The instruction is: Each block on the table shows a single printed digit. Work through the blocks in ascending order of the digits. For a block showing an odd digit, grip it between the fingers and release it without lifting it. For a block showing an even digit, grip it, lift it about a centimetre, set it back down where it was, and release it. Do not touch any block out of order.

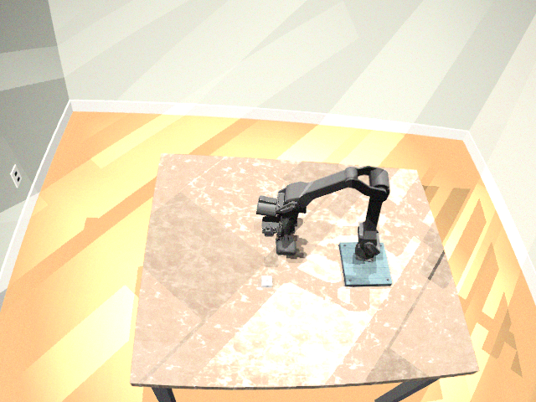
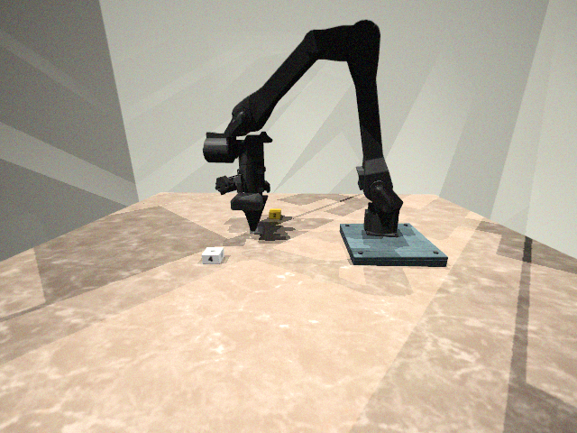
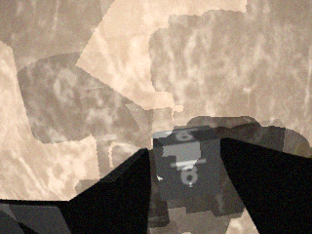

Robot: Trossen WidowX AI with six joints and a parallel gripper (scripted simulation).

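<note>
Right now the grey block is 1 cm behind my gripper tip. From my gripper tip the other things lie so: white block printed 4: 2 cm ahead, 16 cm to the left; yellow block: 2 cm behind, 12 cm to the right.
</note>
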